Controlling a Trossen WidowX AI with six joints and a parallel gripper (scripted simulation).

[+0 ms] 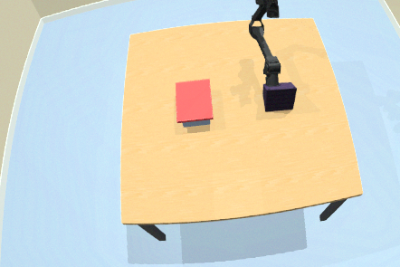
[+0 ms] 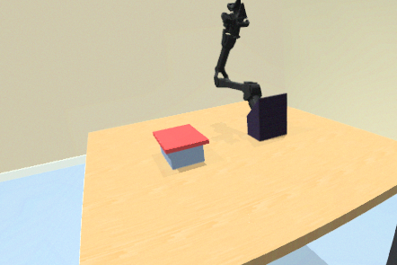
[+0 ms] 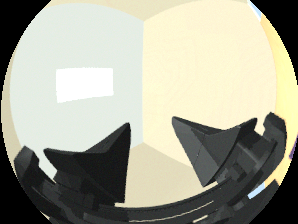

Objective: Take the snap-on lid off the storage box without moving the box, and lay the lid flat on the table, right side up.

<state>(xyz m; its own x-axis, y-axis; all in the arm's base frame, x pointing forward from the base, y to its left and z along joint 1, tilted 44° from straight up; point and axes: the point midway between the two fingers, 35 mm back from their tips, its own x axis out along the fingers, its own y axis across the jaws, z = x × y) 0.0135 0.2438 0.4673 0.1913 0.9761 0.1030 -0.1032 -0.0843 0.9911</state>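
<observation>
Right now my gripper tip is 57 cm above the lid, 44 cm short of it and 12 cm to the right of it. Round my gripper tip: blue storage box (62 cm below, 44 cm ahead, 12 cm to the left).
</observation>
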